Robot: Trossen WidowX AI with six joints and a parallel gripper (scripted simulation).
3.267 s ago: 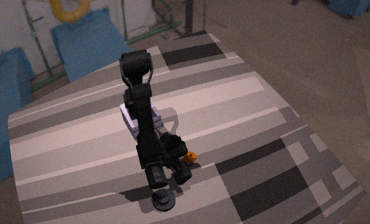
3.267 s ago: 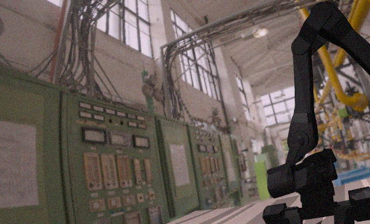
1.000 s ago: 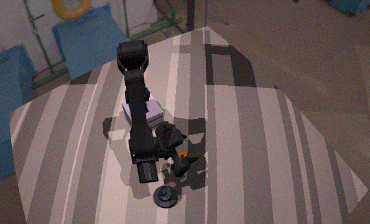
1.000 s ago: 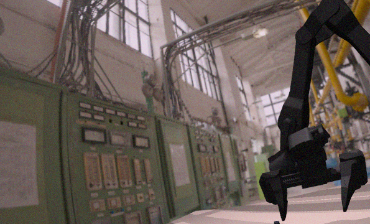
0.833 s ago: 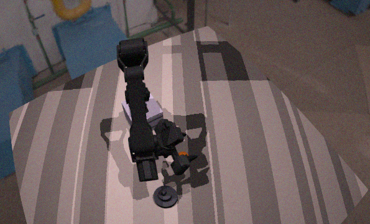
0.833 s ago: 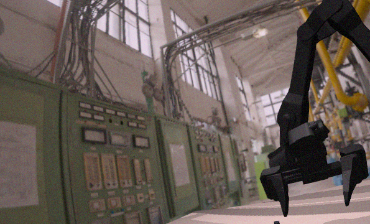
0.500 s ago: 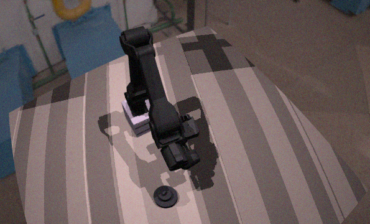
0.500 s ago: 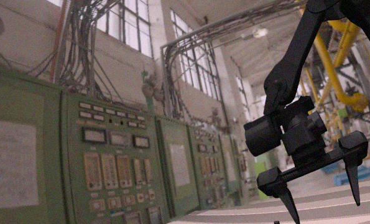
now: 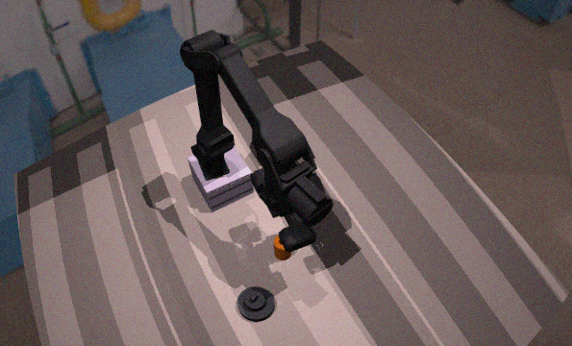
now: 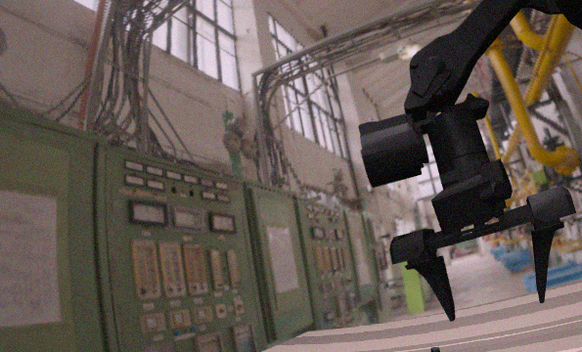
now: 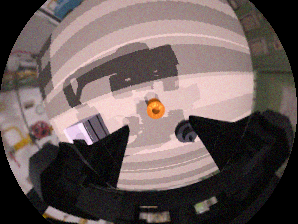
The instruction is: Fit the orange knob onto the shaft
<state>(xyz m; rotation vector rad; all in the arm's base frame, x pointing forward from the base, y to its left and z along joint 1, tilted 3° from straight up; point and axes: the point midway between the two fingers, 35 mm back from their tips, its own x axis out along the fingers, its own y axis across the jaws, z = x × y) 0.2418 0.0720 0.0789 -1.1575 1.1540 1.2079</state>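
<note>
The orange knob lies 90 mm below my gripper tip. Round my gripper tip: round pedestal 100 mm ahead, 120 mm to the right, 90 mm below.
</note>
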